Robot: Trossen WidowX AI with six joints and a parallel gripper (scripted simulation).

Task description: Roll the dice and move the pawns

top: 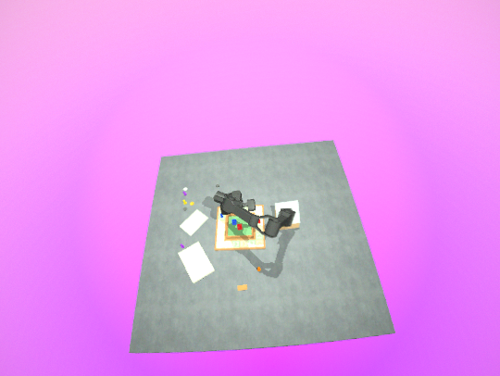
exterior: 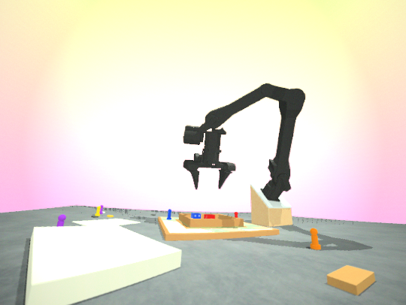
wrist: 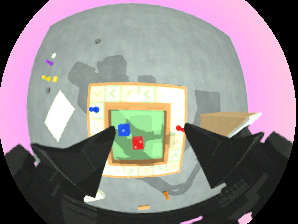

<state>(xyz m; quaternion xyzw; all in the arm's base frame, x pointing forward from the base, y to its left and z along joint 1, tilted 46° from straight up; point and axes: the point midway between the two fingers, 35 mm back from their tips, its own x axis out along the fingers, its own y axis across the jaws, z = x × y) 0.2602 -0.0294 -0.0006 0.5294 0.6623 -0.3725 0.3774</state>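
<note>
The red pawn is 100 mm behind my gripper tip, 90 mm below it and 30 mm to the left of it. Also, from my gripper tip: orange pawn 310 mm to the left, 110 mm below, 90 mm behind; then blue pawn 130 mm ahead, 90 mm below, 20 mm to the right.
</note>
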